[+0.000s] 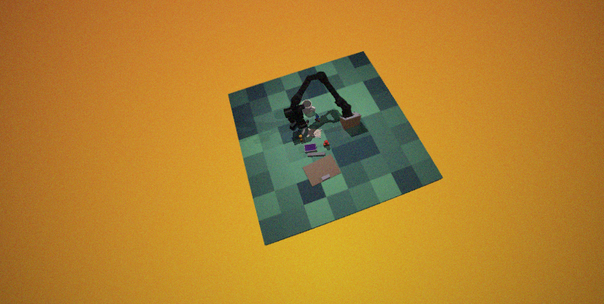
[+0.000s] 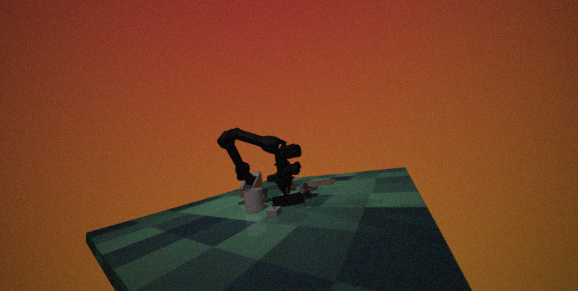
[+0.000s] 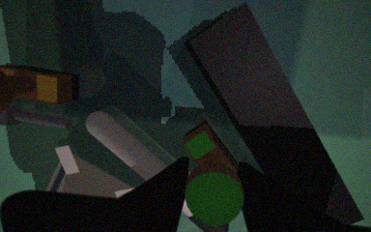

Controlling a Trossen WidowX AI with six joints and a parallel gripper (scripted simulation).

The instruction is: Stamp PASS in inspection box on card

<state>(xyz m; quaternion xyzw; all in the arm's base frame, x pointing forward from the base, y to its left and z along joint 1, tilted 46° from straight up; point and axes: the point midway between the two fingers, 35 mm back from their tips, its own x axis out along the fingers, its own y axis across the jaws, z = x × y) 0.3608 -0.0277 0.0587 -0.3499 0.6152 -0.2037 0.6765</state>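
The dark block is 30 mm ahead of my gripper tip, 30 mm to the right of it and 20 mm below it. The rest, counted from my gripper tip: green-knobbed stamp 20 mm below; then orange-knobbed stamp 20 mm ahead, 120 mm to the left, 20 mm below; then white marker 40 mm behind, 10 mm to the left, 30 mm below.
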